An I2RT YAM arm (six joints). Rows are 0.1 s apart.
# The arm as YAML. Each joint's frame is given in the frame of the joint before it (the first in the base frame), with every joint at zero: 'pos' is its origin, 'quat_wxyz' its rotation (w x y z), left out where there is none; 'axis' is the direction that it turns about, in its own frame. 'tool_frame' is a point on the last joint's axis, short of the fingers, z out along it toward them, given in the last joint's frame.
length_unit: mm
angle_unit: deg
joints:
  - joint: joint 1
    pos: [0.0, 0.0, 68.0]
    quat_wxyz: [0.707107, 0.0, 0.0, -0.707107]
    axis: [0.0, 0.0, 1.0]
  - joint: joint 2
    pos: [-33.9, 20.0, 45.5]
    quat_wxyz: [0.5, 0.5, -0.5, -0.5]
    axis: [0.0, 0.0, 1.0]
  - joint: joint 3
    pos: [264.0, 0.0, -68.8]
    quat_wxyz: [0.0, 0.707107, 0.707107, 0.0]
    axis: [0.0, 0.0, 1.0]
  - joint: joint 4
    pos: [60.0, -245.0, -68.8]
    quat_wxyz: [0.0, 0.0, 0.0, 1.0]
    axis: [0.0, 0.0, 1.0]
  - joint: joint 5
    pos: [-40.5, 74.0, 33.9]
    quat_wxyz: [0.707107, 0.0, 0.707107, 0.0]
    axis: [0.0, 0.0, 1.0]
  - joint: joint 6
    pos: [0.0, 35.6, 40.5]
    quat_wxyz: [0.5, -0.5, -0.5, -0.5]
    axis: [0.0, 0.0, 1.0]
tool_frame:
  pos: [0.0, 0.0, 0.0]
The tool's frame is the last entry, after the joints.
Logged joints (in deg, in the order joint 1, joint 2, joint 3, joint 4, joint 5, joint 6), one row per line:
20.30 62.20 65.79 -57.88 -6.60 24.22
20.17 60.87 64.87 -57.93 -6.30 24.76
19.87 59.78 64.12 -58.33 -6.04 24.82
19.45 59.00 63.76 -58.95 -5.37 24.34
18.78 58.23 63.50 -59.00 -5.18 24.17
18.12 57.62 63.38 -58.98 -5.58 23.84
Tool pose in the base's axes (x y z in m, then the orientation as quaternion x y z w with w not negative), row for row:
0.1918 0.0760 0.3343 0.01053 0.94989 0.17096 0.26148
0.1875 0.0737 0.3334 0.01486 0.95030 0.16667 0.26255
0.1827 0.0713 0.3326 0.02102 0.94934 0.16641 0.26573
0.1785 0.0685 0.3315 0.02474 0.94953 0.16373 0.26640
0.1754 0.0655 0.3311 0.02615 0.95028 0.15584 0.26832
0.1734 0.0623 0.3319 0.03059 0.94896 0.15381 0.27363
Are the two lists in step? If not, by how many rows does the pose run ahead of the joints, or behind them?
The pose runs 1 row behind the joints: the pose in row i belongs to the joints in row i - 1.
